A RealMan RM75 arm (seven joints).
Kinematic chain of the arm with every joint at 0, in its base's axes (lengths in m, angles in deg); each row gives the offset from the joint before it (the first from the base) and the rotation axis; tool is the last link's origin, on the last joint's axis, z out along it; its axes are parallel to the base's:
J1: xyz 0 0 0.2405 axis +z
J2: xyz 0 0 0 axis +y
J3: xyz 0 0 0.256 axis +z
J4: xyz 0 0 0 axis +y
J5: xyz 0 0 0.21 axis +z
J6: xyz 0 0 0 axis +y
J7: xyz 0 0 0.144 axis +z
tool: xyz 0 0 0
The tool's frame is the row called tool.
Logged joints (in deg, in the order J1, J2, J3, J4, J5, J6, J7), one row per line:
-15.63 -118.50 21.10 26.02 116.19 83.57 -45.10
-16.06 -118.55 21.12 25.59 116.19 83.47 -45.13
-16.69 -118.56 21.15 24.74 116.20 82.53 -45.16
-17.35 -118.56 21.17 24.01 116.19 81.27 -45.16
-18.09 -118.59 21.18 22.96 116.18 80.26 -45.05
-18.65 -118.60 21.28 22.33 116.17 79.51 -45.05
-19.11 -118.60 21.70 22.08 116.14 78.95 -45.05
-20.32 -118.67 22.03 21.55 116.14 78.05 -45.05
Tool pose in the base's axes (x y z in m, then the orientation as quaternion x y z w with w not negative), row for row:
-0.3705 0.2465 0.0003 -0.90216 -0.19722 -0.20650 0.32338
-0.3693 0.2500 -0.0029 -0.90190 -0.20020 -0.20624 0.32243
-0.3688 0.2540 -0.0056 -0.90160 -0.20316 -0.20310 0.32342
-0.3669 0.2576 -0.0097 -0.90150 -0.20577 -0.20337 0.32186
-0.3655 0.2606 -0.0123 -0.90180 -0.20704 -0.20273 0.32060
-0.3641 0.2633 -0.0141 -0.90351 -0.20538 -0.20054 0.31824
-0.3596 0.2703 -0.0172 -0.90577 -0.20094 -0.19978 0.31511
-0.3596 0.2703 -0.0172 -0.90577 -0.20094 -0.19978 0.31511
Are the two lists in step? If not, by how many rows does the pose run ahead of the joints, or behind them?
The pose runs 1 row ahead of the joints: the pose in row i belongs to the joints in row i + 1.
